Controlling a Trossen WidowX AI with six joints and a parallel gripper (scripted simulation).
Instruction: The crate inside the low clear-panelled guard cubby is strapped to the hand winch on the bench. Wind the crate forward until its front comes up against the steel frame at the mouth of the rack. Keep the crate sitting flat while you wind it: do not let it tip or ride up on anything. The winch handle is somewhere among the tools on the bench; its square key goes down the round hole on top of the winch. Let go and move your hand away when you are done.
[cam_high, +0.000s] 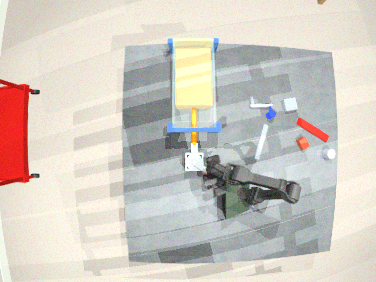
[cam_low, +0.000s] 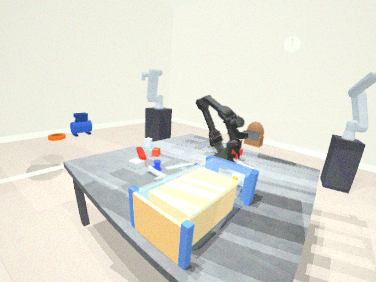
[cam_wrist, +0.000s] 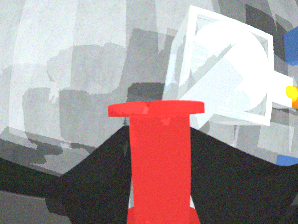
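The winch handle with red grip is 30 mm ahead of my gripper tip, 10 mm to the left of it and 30 mm below it. From my gripper tip the other things lie so: blue frame (230 mm ahead, 30 mm to the left, 30 mm below); then white bar (110 mm ahead, 330 mm to the right, 130 mm below); then white winch (60 mm ahead, 50 mm to the left, 100 mm below).
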